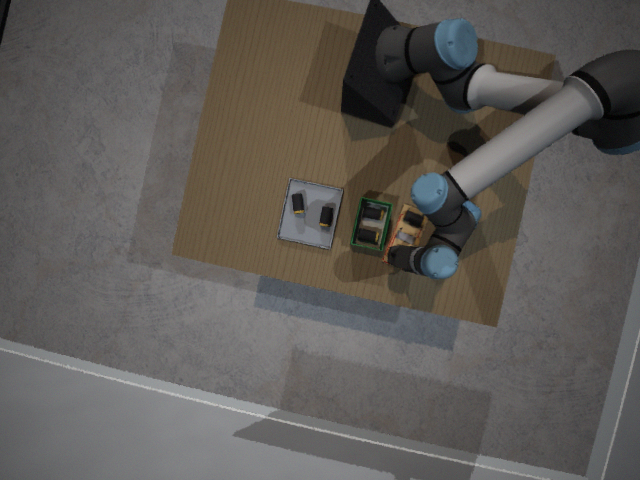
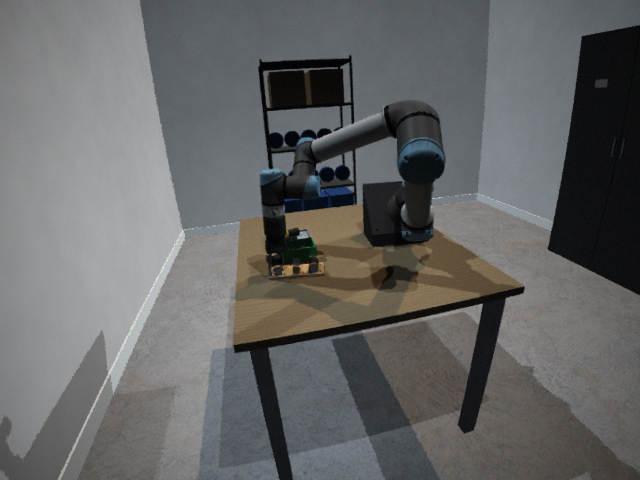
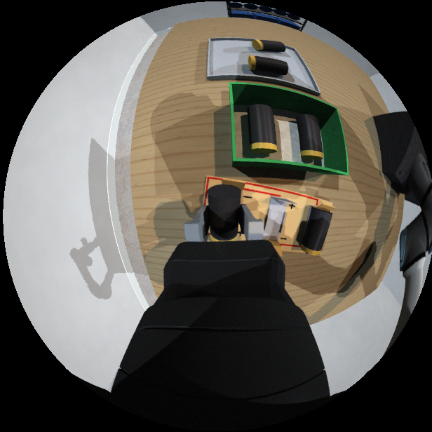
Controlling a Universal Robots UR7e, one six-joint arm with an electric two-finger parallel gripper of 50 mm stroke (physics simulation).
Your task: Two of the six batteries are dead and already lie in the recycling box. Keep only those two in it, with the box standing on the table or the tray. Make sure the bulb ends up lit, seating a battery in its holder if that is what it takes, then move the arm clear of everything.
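Where they show: gripper, between the fingertips: [image 2: 277,263]; arm's base, origin of its link: [image 1: 392,55].
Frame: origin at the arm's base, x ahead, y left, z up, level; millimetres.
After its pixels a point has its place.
My gripper [image 3: 223,213] [image 2: 276,254] {x 568, y 192, z -89 mm} is shut on a black battery with a yellow end [image 3: 224,207], at the left end of the orange holder board [image 3: 294,220] [image 1: 400,219] {x 447, y 171, z -116 mm}. Whether this battery touches its holder is hidden. Another battery [image 3: 317,229] [image 1: 413,218] {x 436, y 203, z -81 mm} lies in the board's right holder. The pale grey bulb piece [image 3: 274,217] [image 1: 404,236] {x 496, y 198, z -115 mm} between them shows no clear glow. The green box [image 3: 232,125] [image 1: 356,222] {x 497, y 33, z -68 mm} [image 2: 301,253] {x 471, y 130, z -87 mm} stands beside the board and holds two batteries [image 3: 262,127] [image 3: 310,135]. Two more batteries [image 1: 297,202] {x 485, y -164, z -89 mm} [image 1: 326,215] {x 500, y -63, z -89 mm} lie on the grey tray [image 1: 310,232] {x 567, y -100, z -123 mm} [image 3: 227,60].
The wooden table [image 1: 248,155] {x 376, y -369, z -127 mm} [image 2: 320,304] {x 447, y 437, z -127 mm} carries everything. The dark arm base block [image 1: 367,77] {x 105, y -53, z 48 mm} [image 2: 379,222] {x 123, y 28, z -35 mm} stands behind the box. The green box's walls rise close to the board and the gripper. A shelf rack [image 2: 263,85] stands by the far wall.
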